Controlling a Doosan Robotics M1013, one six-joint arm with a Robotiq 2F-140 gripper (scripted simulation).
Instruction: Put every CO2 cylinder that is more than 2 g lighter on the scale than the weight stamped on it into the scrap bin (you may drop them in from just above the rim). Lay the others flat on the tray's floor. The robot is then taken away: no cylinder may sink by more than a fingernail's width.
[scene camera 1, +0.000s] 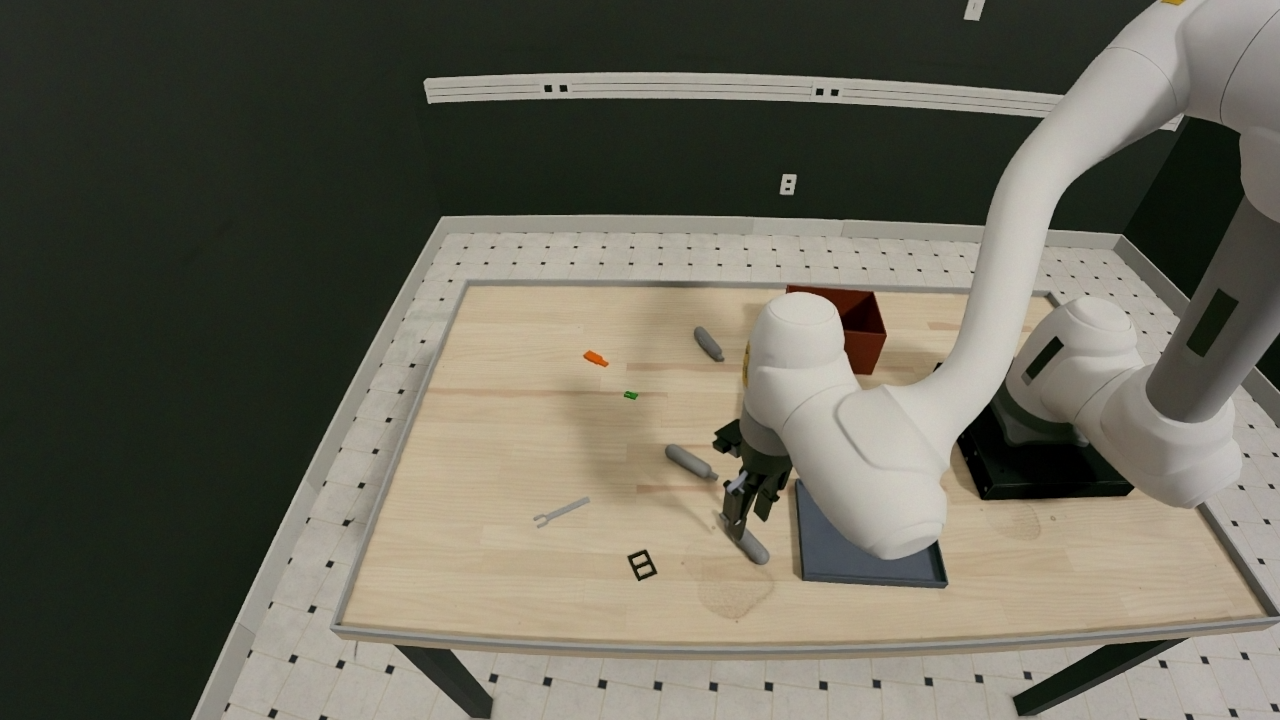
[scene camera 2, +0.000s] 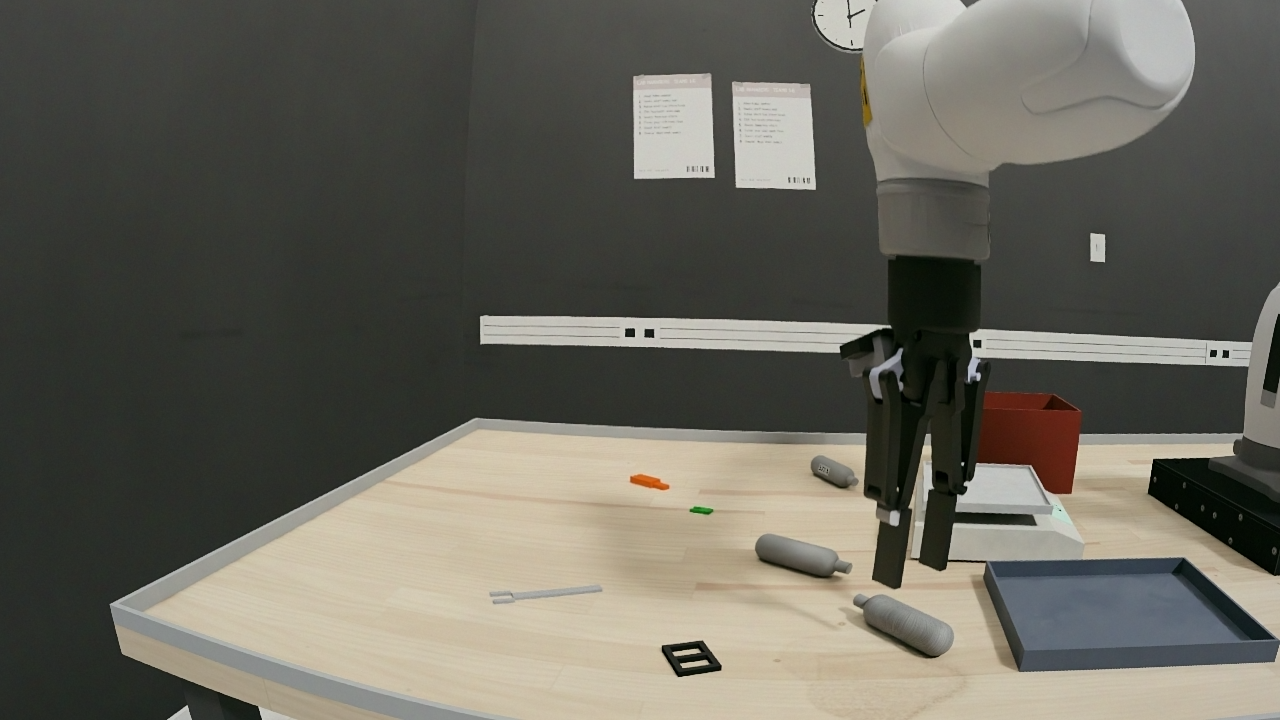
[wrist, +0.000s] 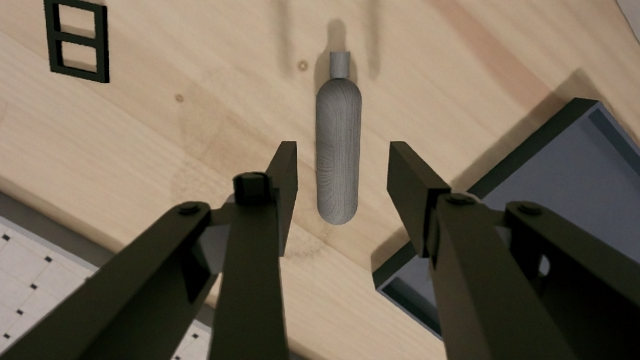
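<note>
My gripper appears at (scene camera 2: 909, 576), (scene camera 1: 747, 524) and (wrist: 342, 165). Red scrap bin (scene camera 2: 1047, 438), (scene camera 1: 864, 332); the bin is out of frame in the wrist view. Dark grey tray (scene camera 2: 1075, 603), (scene camera 1: 828, 555), (wrist: 582, 177). Grey wrench (scene camera 2: 592, 588); in the wrist view the wrench is out of frame. White scale (scene camera 2: 987, 534), a grey CO2 cylinder (scene camera 2: 835, 472) and another grey CO2 cylinder (scene camera 2: 803, 556) also visible.
</note>
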